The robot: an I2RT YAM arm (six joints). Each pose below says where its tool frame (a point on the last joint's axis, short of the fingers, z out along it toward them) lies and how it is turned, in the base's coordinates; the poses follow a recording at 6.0 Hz.
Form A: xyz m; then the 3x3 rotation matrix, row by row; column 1 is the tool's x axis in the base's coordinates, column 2 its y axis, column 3 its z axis. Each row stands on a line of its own.
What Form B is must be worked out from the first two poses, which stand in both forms.
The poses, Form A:
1:
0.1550 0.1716 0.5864
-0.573 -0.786 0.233
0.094 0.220 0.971
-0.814 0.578 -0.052
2:
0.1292 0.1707 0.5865
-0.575 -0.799 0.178
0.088 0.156 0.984
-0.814 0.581 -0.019
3:
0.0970 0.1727 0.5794
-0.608 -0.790 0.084
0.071 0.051 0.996
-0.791 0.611 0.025
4:
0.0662 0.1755 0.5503
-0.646 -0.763 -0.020
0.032 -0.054 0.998
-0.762 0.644 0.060
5:
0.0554 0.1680 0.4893
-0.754 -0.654 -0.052
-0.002 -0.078 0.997
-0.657 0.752 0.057
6:
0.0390 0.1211 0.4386
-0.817 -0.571 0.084
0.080 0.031 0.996
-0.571 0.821 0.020
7:
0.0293 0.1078 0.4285
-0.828 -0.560 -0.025
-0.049 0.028 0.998
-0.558 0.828 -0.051
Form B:
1:
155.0 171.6 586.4
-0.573 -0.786 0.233
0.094 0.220 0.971
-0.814 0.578 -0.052

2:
129.2 170.7 586.5
-0.575 -0.799 0.178
0.088 0.156 0.984
-0.814 0.581 -0.019

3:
97.0 172.7 579.4
-0.608 -0.790 0.084
0.071 0.051 0.996
-0.791 0.611 0.025

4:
66.2 175.5 550.3
-0.646 -0.763 -0.020
0.032 -0.054 0.998
-0.762 0.644 0.060

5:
55.4 168.0 489.3
-0.754 -0.654 -0.052
-0.002 -0.078 0.997
-0.657 0.752 0.057

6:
39.0 121.1 438.6
-0.817 -0.571 0.084
0.080 0.031 0.996
-0.571 0.821 0.020

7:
29.3 107.8 428.5
-0.828 -0.560 -0.025
-0.049 0.028 0.998
-0.558 0.828 -0.051

